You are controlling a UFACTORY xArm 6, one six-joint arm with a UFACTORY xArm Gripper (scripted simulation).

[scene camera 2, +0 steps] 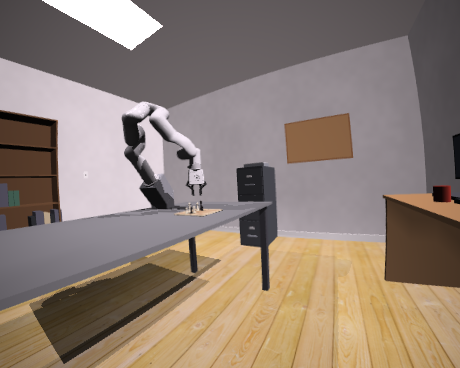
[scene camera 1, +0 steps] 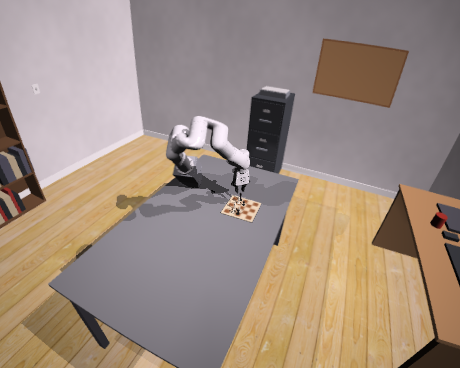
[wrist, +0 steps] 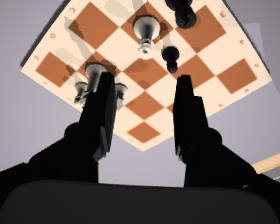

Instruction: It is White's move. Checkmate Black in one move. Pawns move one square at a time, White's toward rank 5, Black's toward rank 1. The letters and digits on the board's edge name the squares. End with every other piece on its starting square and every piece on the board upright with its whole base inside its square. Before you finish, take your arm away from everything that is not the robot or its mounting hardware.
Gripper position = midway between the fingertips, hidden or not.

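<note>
Visible: my gripper (wrist: 145, 91), together with a small chessboard (wrist: 224, 67).
</note>
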